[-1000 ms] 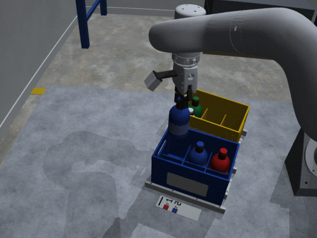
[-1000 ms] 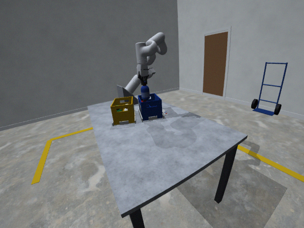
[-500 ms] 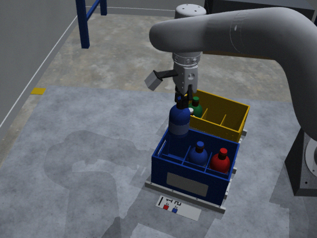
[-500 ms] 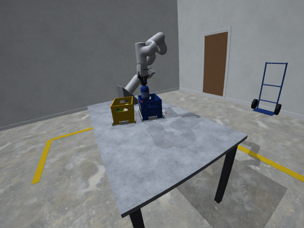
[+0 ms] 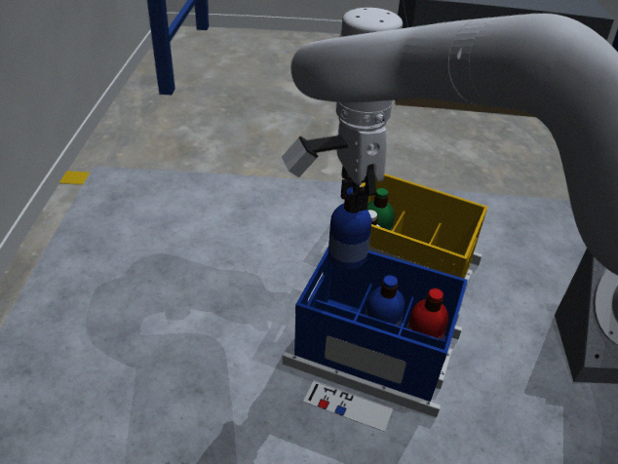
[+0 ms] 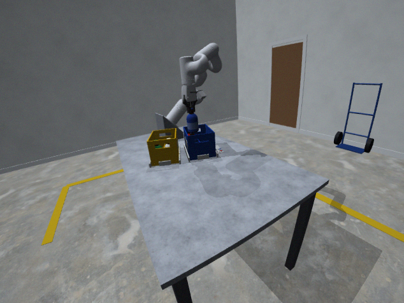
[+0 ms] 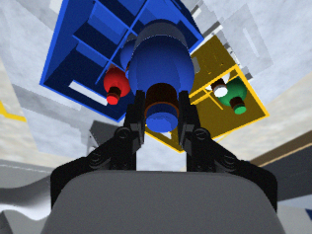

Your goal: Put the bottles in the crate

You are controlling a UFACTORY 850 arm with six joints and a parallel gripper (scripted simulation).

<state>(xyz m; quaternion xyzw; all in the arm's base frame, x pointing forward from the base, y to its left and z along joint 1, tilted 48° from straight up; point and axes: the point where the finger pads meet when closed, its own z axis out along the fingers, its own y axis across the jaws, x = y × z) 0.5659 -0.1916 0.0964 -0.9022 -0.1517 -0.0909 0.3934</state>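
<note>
My hand is 70 mm past the blue crate, 70 mm to the right of it and 250 mm above it. Round my hand: white-capped bottle: 50 mm behind, 160 mm to the right, 250 mm below; then yellow crate: 150 mm behind, 160 mm to the right, 250 mm below; then red-label bottle: 170 mm behind, 60 mm to the left, 250 mm below.
</note>
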